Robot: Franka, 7 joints.
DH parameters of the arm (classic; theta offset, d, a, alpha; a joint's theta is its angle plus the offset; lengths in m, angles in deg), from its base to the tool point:
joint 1: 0 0.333 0 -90
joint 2: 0 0 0 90
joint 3: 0 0.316 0.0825 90
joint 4: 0 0 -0.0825 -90
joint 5: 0 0.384 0 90
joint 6: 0 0 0.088 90
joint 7: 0 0.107 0 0
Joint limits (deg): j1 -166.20..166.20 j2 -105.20..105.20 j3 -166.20..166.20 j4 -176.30..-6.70 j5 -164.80..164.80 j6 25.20..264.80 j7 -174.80..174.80
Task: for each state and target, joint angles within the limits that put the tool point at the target. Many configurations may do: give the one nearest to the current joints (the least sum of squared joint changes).
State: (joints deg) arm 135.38 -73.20 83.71 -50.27 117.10 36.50 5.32
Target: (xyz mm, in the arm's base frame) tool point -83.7 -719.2 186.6
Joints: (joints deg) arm 110.24 -92.59 88.97 -56.54 117.43 52.06 5.32
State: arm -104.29 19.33 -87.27 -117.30 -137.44 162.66 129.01
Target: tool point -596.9 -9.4 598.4
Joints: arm -95.35 17.17 -95.32 -99.37 -137.30 165.03 129.01
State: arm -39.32 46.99 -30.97 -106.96 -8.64 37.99 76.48
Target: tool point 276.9 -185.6 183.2
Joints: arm -20.58 41.36 -12.06 -120.40 -1.39 31.98 76.48
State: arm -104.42 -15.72 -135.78 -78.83 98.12 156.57 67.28
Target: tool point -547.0 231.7 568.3
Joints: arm -83.77 1.46 -115.49 -107.85 101.91 159.32 67.28
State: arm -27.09 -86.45 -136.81 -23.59 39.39 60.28 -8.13
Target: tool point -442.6 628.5 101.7
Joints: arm -67.43 -97.24 -146.46 -14.89 37.94 90.82 -8.13
